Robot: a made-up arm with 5 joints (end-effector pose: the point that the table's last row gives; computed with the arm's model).
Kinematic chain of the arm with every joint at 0, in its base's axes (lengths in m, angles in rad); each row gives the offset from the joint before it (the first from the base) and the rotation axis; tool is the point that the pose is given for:
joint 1: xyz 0 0 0.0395 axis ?
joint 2: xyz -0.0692 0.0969 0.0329 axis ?
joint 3: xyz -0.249 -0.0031 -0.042 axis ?
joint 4: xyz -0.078 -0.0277 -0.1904 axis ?
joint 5: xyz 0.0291 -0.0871 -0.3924 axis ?
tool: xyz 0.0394 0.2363 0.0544
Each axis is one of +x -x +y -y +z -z.
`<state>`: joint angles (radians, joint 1 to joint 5).
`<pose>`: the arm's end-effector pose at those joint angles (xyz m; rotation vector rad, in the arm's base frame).
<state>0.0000 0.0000 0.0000 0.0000 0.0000</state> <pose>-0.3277 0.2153 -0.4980 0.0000 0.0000 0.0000</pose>
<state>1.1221 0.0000 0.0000 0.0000 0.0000</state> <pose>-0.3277 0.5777 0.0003 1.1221 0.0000 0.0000</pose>
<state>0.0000 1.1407 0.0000 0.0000 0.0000</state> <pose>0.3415 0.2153 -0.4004 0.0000 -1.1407 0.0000</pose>
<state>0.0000 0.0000 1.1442 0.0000 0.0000</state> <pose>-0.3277 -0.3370 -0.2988 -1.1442 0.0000 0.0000</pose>
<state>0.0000 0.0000 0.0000 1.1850 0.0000</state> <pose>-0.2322 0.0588 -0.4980 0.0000 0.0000 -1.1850</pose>
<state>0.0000 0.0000 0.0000 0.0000 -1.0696</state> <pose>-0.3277 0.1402 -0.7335 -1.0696 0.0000 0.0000</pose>
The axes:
joint 1: +x
joint 2: -y
joint 3: -x
joint 4: -z
joint 5: +x

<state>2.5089 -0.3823 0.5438 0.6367 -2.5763</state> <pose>-0.6672 0.6159 -0.0215 -0.6994 0.1327 0.5290</pose>
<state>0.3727 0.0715 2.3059 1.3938 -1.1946</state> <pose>-0.3730 -0.6031 0.4043 2.3392 0.6921 1.9470</pose>
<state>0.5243 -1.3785 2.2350 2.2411 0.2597</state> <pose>0.2461 -0.3380 0.2705 -0.5486 -1.0460 -0.2582</pose>
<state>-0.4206 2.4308 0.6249 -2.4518 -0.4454</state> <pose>0.6165 -0.2861 0.2784 2.9654 0.6318 -0.6568</pose>
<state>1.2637 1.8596 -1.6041 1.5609 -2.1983</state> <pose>0.1839 0.6751 0.7724 0.6267 -0.2050 -0.2265</pose>
